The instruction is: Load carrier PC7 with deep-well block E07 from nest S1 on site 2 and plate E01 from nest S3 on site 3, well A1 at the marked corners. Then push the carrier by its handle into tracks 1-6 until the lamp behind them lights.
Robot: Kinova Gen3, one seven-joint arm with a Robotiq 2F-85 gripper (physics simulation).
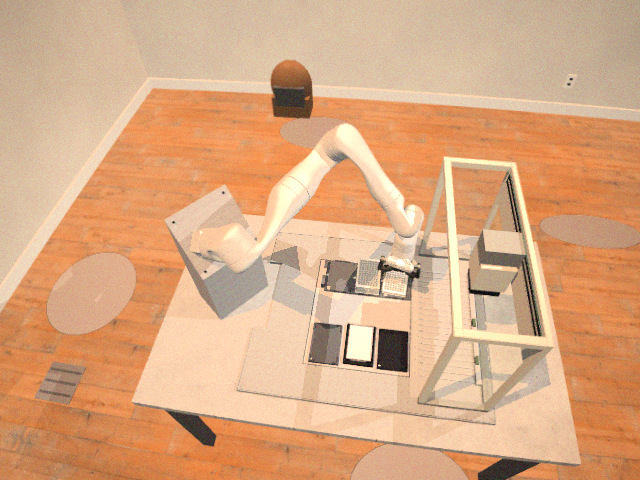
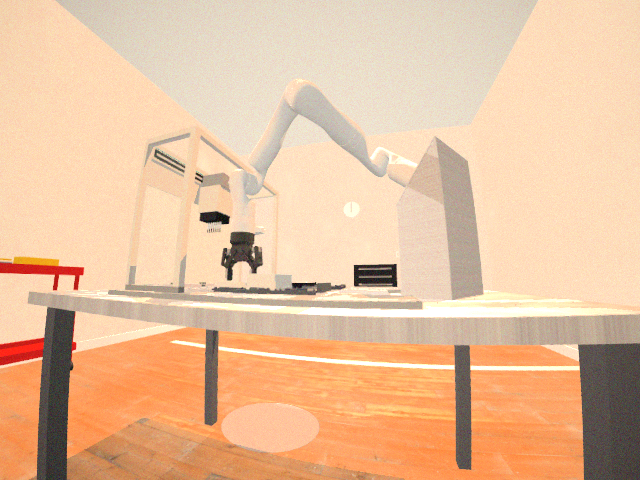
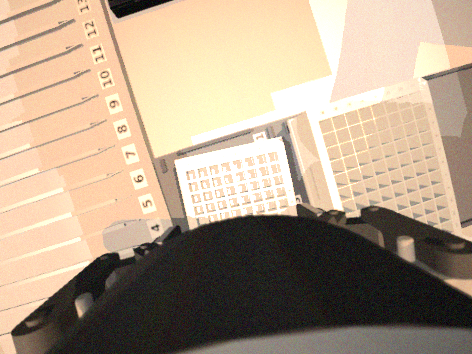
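Seen in the pictures: gripper, between the fingertips: (image 1: 396, 278) (image 2: 240, 281); arm's base, origin of its link: (image 2: 436, 189).
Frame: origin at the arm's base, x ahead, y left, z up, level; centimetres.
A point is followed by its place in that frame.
Note:
The dark carrier (image 1: 341, 275) {x 42.5, y -1.0, z -30.9 cm} (image 3: 462, 107) {x 40.1, y -3.9, z -30.9 cm} lies at the near end of the tracks (image 1: 433, 333) {x 67.3, y -30.3, z -31.9 cm} (image 3: 37, 115) {x 69.4, y -25.9, z -31.6 cm}. Its left site is bare. The tall gridded deep-well block (image 1: 368, 276) {x 51.0, y -6.2, z -26.9 cm} (image 3: 382, 150) {x 50.7, y -7.0, z -26.8 cm} stands on its middle site, and a low white plate (image 1: 395, 285) {x 60.1, y -10.4, z -29.8 cm} (image 3: 240, 182) {x 59.2, y -10.9, z -29.5 cm} lies on the site nearest the tracks. The gripper (image 1: 399, 267) {x 61.3, y -8.3, z -28.9 cm} (image 2: 241, 273) {x 61.3, y -8.3, z -28.9 cm} (image 3: 239, 218) {x 61.3, y -8.3, z -28.9 cm} is open and empty, low over this plate, with fingers toward its two sides; the fingertips are partly hidden. Labels on block and plate are not legible. A lamp behind tracks 1-6 cannot be made out.
A white-topped plate (image 1: 360, 343) {x 41.8, y -29.2, z -29.4 cm} sits in the middle front nest, between a grey nest (image 1: 325, 343) {x 30.7, y -26.0, z -30.8 cm} and a black nest (image 1: 393, 350) {x 51.9, y -33.4, z -30.9 cm}. A frame (image 1: 450, 248) {x 62.5, y -29.3, z 16.0 cm} (image 2: 188, 206) {x 74.1, y 2.5, z -8.9 cm} spans the tracks and carries a pipetting head (image 1: 496, 263) {x 75.8, y -32.2, z 9.1 cm} (image 2: 214, 201) {x 76.7, y -23.6, z 1.3 cm}. The arm's grey pedestal (image 1: 232, 289) {x 3.6, y -4.3, z -21.1 cm} (image 2: 439, 232) {x 9.4, y 13.1, z -17.0 cm} stands opposite.

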